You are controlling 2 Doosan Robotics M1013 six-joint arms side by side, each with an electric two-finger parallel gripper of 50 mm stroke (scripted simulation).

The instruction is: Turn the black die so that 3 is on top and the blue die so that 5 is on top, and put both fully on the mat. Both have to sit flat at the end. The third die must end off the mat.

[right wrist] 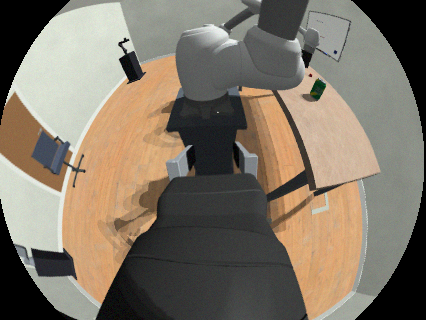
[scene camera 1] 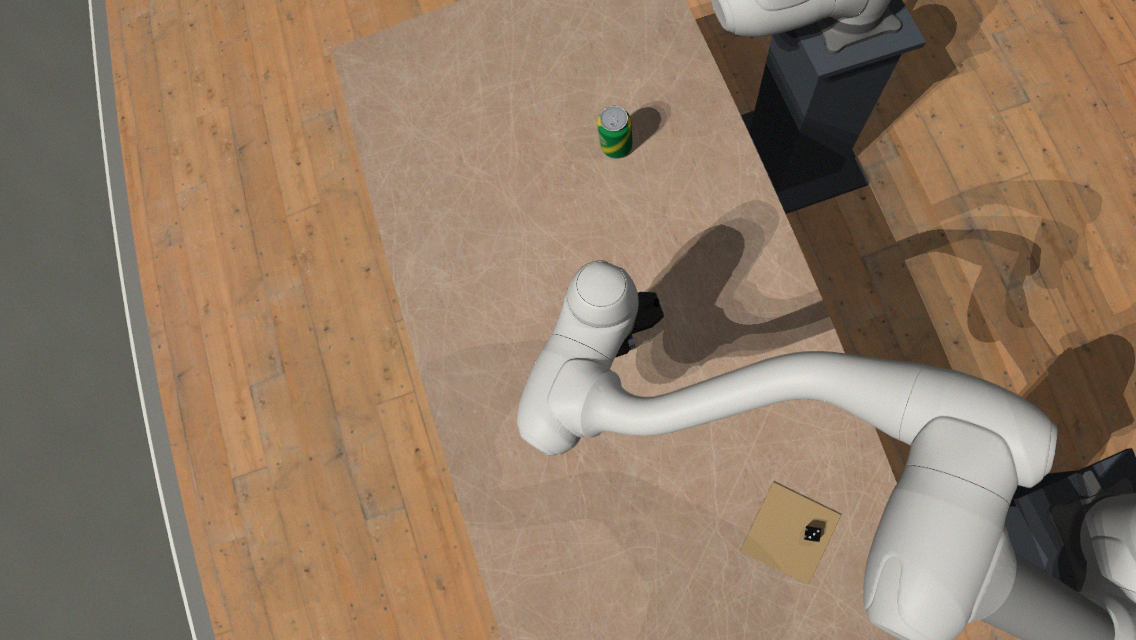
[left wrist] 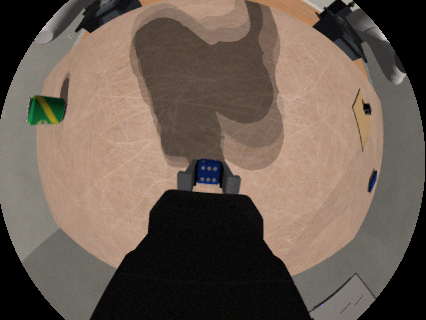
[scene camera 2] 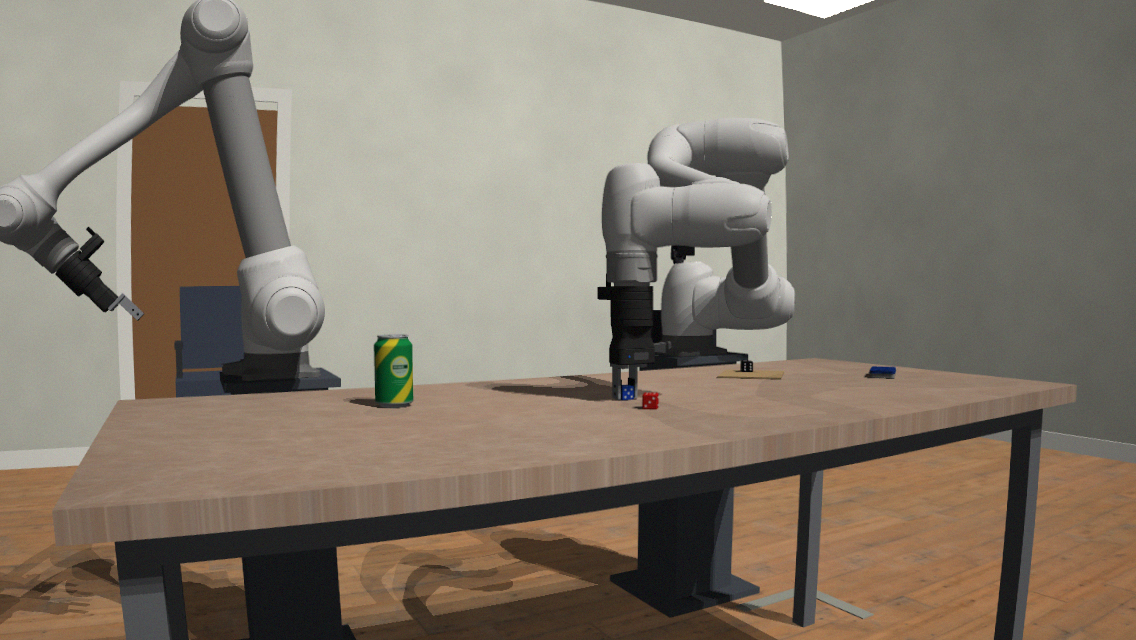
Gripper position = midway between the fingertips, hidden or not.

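Note:
There's a tan mat (scene camera 1: 776, 537) here. As for the grippers, you've got the left gripper (scene camera 2: 624, 397), and it's there again at (left wrist: 208, 168). The right gripper (scene camera 2: 141, 317) shows in its own wrist view too, at (right wrist: 213, 151).

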